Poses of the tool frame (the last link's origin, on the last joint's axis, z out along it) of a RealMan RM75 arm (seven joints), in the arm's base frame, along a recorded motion.
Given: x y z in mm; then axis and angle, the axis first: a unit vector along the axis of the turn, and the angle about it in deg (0 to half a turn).
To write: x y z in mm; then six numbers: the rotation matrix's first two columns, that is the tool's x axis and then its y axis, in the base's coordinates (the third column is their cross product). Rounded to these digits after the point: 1 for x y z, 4 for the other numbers.
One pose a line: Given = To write
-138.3 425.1 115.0 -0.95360 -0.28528 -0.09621 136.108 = -138.3 425.1 115.0 0.8440 0.4014 0.3556 0.5348 -0.5806 -0.6139
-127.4 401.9 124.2 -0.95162 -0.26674 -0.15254 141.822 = -127.4 401.9 124.2 0.8314 0.3591 0.4241 0.5477 -0.6590 -0.5155
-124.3 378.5 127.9 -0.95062 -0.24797 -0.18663 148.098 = -124.3 378.5 127.9 0.8219 0.3372 0.4591 0.5345 -0.7353 -0.4168
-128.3 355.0 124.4 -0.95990 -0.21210 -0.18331 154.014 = -128.3 355.0 124.4 0.8508 0.3063 0.4271 0.4669 -0.8135 -0.3468
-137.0 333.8 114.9 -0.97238 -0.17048 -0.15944 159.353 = -137.0 333.8 114.9 0.8945 0.2647 0.3602 0.3771 -0.8795 -0.2903
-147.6 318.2 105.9 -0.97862 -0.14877 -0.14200 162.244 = -147.6 318.2 105.9 0.9174 0.2409 0.3167 0.3276 -0.9092 -0.2572
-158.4 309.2 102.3 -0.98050 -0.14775 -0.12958 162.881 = -158.4 309.2 102.3 0.9245 0.2452 0.2920 0.3215 -0.9130 -0.2512
